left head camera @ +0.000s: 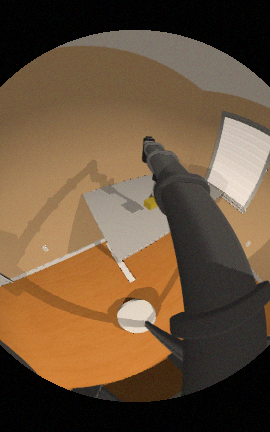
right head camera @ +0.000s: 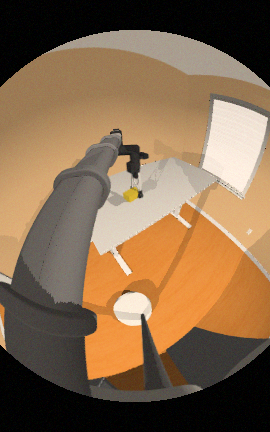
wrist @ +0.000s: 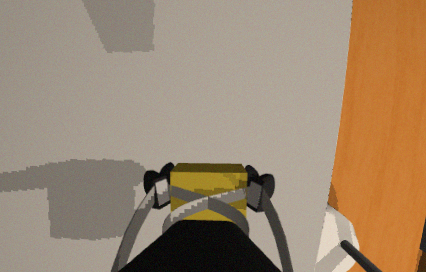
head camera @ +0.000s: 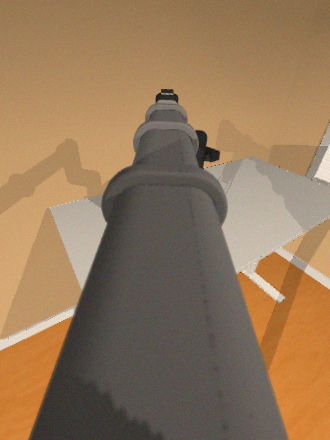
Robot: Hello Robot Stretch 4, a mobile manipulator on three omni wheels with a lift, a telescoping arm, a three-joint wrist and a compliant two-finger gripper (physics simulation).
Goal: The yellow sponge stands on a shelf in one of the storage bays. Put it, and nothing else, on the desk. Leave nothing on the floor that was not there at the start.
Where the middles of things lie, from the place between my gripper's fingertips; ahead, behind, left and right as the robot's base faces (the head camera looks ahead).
Right now my hand is 20 mm past the yellow sponge point(wrist: 208, 179), 30 mm to the right of it and 30 mm below it.
